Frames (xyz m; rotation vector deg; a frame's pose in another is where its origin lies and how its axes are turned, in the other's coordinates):
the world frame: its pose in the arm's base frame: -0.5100 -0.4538 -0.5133 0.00 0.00 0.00
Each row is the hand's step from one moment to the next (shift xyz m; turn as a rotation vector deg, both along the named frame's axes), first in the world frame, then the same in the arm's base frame.
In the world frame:
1: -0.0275 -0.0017 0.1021 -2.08 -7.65 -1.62
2: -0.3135 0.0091 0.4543 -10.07 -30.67 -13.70
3: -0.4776 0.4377 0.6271 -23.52 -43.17 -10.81
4: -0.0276 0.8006 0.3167 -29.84 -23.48 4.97
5: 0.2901 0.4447 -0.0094 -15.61 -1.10 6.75
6: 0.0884 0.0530 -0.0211 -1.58 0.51 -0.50
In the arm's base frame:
1: -0.0275 -0.0017 0.1021 -2.08 -7.65 -1.62
2: -0.3135 0.0091 0.4543 -10.07 -30.67 -13.70
3: -0.4776 0.4377 0.6271 -23.52 -43.17 -10.81
4: -0.0276 0.8006 0.3167 -29.84 -23.48 4.97
5: 0.2901 0.4447 -0.0094 -15.61 -1.10 6.75
6: 0.0884 0.0530 -0.0211 -1.58 0.51 -0.50

